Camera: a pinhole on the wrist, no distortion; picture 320 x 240 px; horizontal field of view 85.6 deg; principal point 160.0 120.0 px. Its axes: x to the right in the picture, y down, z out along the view. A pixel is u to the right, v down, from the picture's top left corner.
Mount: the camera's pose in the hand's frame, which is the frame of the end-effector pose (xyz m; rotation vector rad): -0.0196 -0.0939 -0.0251 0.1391 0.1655 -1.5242
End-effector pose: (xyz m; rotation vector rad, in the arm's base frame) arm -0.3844 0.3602 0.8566 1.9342 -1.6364 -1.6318
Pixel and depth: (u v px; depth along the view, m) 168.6 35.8 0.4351
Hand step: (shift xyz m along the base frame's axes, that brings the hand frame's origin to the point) -0.1366 0.4549 -0.1643
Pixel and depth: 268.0 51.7 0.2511
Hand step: 0.0600 0.3002 -0.2120
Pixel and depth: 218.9 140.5 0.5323
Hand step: -0.1291 0.3356 -0.4748
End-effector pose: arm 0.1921 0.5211 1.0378 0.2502 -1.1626 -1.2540
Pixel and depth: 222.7 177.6 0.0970
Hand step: -0.1395 -0.0403 -0.0660
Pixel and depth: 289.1 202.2 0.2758
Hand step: -0.3843 -0.1440 -0.0830
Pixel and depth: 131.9 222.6 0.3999
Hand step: -0.3845 -0.0621 0.2227
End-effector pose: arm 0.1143 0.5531 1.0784 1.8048 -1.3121 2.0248
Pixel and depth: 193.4 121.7 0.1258
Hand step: 0.1599 0.0319 0.0506
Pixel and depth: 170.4 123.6 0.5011
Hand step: 0.4760 -0.1697 0.0709
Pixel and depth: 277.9 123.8 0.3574
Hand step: 0.4492 0.0610 0.1822
